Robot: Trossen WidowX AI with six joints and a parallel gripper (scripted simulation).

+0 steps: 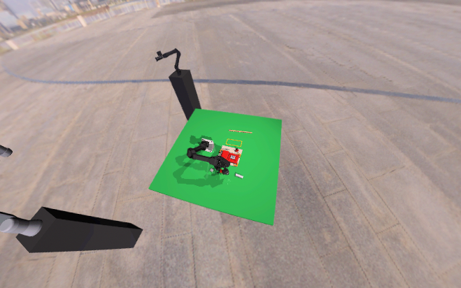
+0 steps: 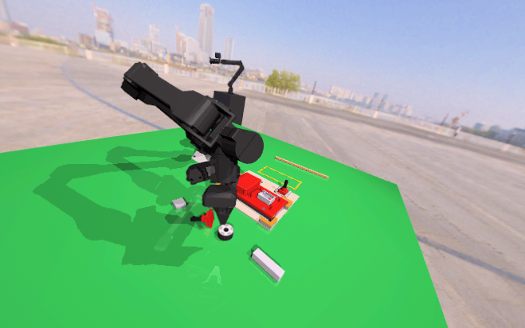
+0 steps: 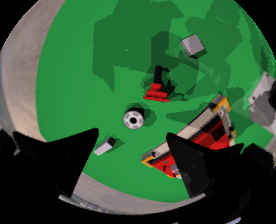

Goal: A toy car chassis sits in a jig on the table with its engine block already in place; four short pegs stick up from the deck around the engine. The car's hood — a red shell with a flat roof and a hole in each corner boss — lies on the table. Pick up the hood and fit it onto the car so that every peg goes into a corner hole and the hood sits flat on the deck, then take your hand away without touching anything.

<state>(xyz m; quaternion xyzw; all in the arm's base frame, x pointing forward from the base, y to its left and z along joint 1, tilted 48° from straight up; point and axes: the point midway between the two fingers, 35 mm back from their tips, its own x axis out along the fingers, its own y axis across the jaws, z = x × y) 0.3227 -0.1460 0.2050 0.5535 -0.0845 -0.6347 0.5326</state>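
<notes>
My gripper tip is 10 mm short of the grey wheel and 60 mm above it. Round my gripper tip: grey engine block: 20 mm ahead, 180 mm to the left, 40 mm below; then grey bar: 140 mm ahead, 60 mm below; then grey block: 160 mm behind, 20 mm to the right, 60 mm below.
</notes>
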